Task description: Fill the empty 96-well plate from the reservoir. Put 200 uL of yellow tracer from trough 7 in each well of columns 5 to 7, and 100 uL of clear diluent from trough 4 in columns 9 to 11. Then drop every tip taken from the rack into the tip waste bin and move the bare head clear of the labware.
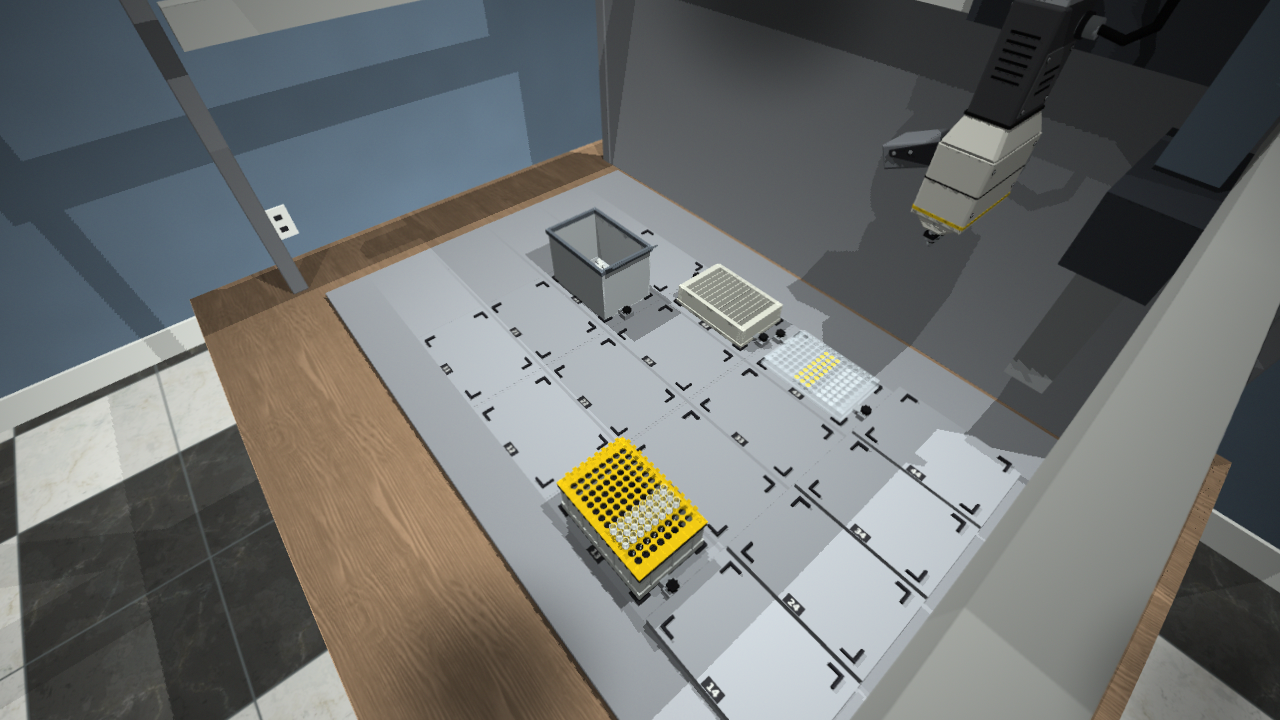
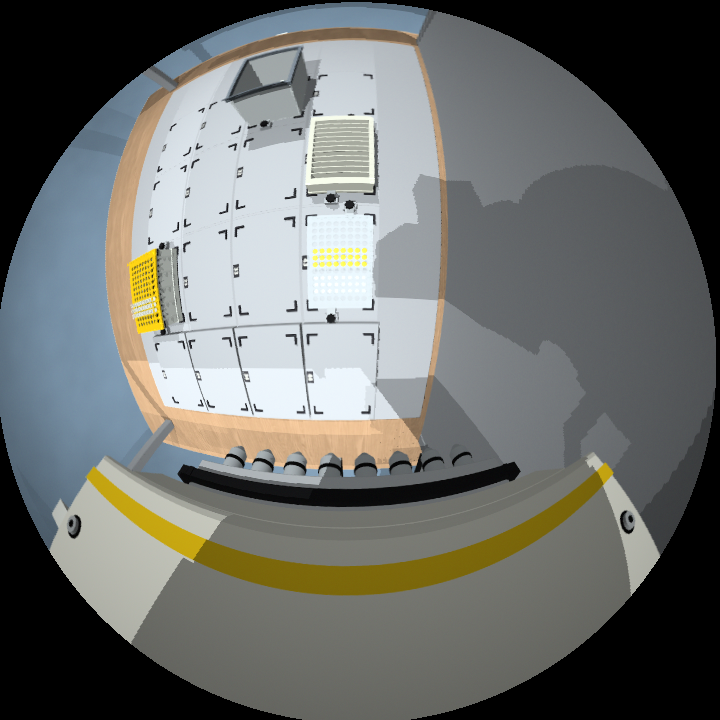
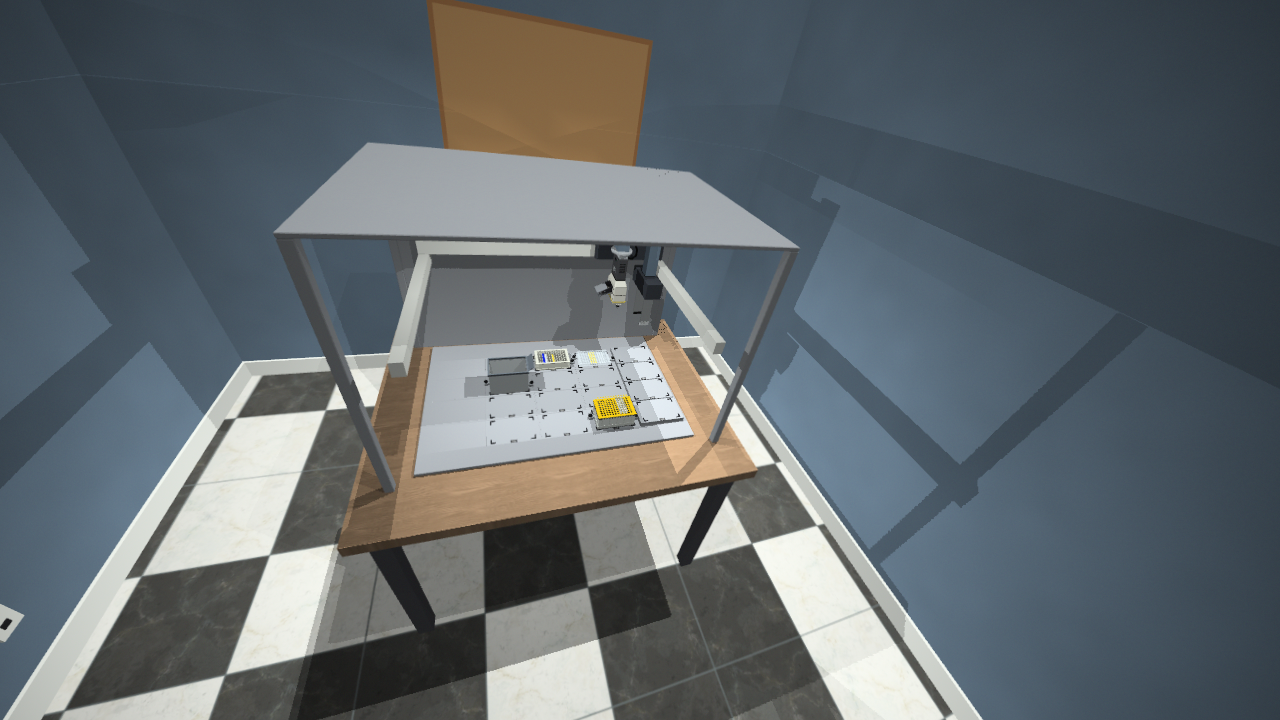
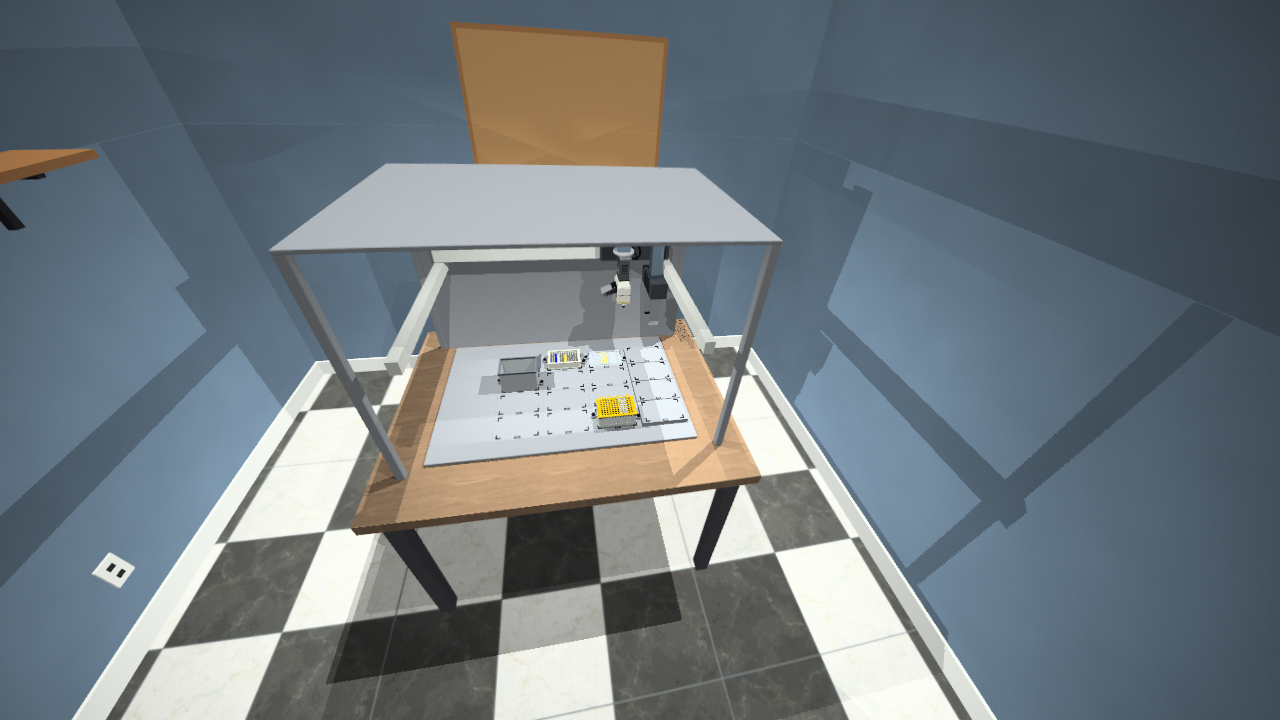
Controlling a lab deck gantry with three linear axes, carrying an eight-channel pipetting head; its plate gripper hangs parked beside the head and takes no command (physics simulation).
Note:
In view: an enclosure post (image 4: 288, 266) and a rear wall (image 2: 569, 325).
The rear wall is seen too in image 4 (image 4: 483, 303).

